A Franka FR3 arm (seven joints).
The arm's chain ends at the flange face. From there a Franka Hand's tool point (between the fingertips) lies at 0.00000 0.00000 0.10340 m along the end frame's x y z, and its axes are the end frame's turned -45 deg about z.
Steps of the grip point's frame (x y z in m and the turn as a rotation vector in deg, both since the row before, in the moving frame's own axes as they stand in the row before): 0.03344 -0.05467 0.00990 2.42 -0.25 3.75; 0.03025 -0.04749 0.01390 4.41 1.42 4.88; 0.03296 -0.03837 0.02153 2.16 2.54 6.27; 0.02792 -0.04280 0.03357 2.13 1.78 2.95; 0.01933 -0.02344 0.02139 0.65 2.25 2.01; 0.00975 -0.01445 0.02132 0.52 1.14 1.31
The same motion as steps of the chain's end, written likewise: -0.01170 -0.05943 0.00999 1.53 -1.89 3.75; -0.00870 -0.04739 0.01424 4.12 -2.11 4.88; -0.00464 -0.04448 0.02170 3.32 0.27 6.27; -0.01020 -0.04501 0.03369 2.76 -0.25 2.95; -0.00501 -0.02658 0.02148 2.05 1.13 2.01; -0.00414 -0.01500 0.02134 1.17 0.44 1.31
